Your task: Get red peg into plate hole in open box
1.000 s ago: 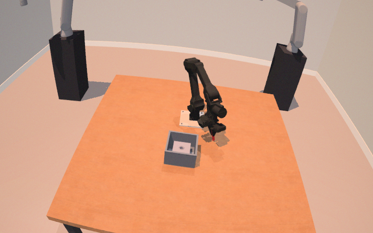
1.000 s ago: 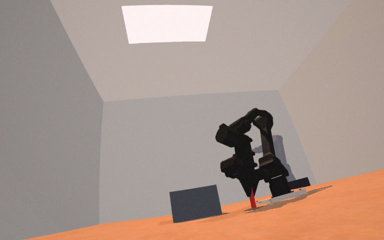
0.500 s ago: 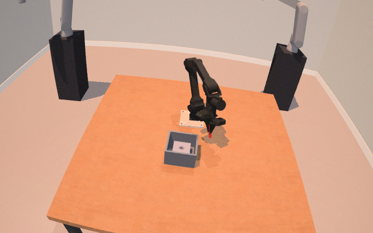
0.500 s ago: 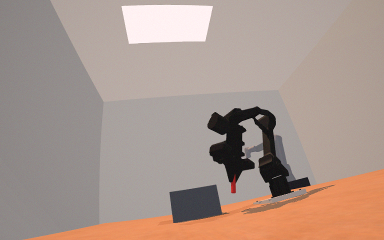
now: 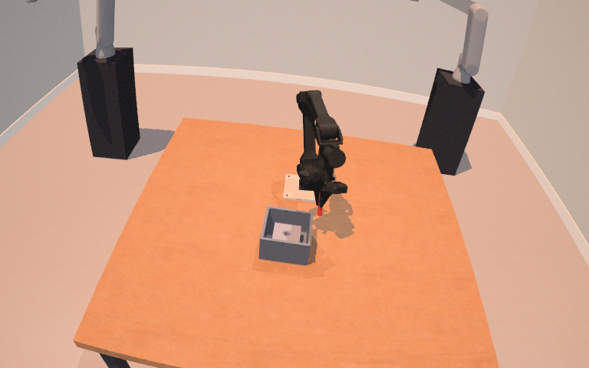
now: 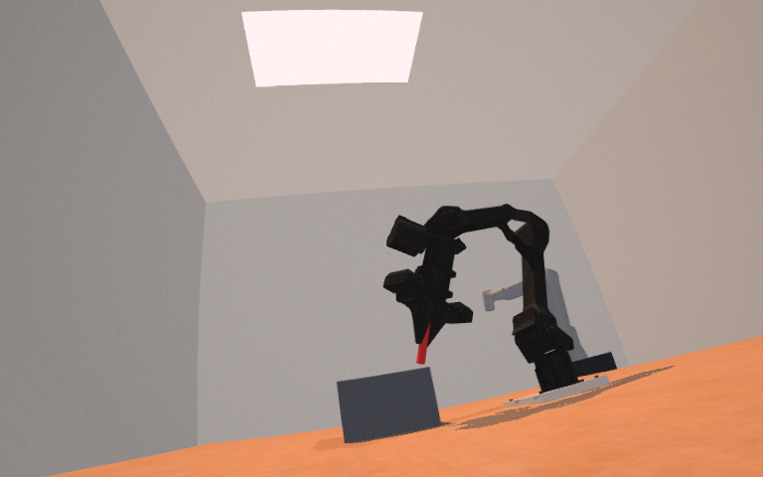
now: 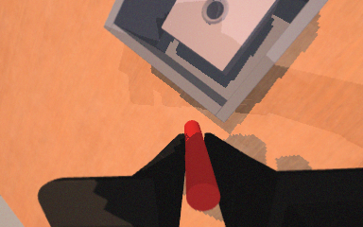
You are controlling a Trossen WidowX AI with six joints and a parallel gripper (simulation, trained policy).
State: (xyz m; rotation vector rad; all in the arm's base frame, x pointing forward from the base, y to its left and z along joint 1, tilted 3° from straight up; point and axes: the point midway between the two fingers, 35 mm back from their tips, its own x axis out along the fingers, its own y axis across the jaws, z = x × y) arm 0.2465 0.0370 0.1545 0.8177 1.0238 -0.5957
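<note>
My gripper tip is now 6 cm short of the pale plate, 10 cm to the left of it and 9 cm above it. The rest, counted from my gripper tip: grey box: 6 cm ahead, 10 cm to the right, 11 cm below; red peg: 1 cm above.
</note>
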